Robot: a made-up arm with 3 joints. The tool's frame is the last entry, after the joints. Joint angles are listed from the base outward. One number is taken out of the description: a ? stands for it. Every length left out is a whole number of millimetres.
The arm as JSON. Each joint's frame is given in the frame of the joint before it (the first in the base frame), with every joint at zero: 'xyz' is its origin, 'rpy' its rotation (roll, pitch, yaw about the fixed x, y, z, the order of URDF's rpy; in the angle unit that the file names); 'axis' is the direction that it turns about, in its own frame. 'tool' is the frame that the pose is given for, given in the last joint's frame.
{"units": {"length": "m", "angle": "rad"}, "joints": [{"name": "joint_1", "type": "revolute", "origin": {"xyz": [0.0, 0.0, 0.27], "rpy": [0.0, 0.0, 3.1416]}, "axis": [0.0, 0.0, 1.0]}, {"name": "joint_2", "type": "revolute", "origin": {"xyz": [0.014, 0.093, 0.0], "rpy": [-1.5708, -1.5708, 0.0]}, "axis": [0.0, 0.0, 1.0]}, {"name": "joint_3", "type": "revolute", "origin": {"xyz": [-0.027, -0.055, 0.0], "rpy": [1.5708, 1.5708, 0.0]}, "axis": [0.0, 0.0, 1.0]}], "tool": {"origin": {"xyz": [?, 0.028, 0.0], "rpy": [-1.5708, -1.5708, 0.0]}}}
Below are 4 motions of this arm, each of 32 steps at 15 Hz.
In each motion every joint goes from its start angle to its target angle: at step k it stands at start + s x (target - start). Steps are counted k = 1, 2, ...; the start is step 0. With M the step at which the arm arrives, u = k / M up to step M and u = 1 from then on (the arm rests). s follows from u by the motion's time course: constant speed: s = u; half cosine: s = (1 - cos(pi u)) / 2; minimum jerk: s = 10 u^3 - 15 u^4 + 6 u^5.
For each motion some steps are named. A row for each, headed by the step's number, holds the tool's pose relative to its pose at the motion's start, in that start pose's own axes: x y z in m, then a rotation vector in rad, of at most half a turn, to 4 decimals.
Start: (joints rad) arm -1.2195 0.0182 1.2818
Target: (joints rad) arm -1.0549 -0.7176 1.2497
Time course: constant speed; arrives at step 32
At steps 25, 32:
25: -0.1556 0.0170 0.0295 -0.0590 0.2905 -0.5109
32: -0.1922 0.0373 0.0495 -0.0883 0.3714 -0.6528

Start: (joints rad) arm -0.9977 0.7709 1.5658
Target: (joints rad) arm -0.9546 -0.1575 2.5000
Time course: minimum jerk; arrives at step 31
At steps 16, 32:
16: -0.1599 0.0382 -0.1588 0.4968 -0.0999 -0.4877
32: -0.2200 0.1649 -0.2692 0.8775 -0.3893 -0.8806

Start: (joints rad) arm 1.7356 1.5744 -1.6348
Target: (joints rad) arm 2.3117 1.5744 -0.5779
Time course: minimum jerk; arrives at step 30
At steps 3, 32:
3: 0.0000 0.0001 -0.0044 0.0140 0.0000 0.0000
32: -0.0008 0.3601 -0.3251 1.6330 0.0021 -0.0010

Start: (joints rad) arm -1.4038 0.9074 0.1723
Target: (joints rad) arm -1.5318 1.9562 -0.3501
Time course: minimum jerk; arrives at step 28
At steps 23, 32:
23: -0.1408 0.0772 0.1821 -0.5830 -1.0132 -0.0998
32: -0.1520 0.0823 0.1831 -0.6057 -1.0588 -0.1133

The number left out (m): -0.321
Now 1 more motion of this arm.
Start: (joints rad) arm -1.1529 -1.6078 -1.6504
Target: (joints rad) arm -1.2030 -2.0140 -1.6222
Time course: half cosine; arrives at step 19
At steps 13, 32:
13: 0.0876 0.0334 -0.0136 0.0598 -0.0291 0.3129
32: 0.1111 0.0483 -0.0165 0.0768 -0.0386 0.4045

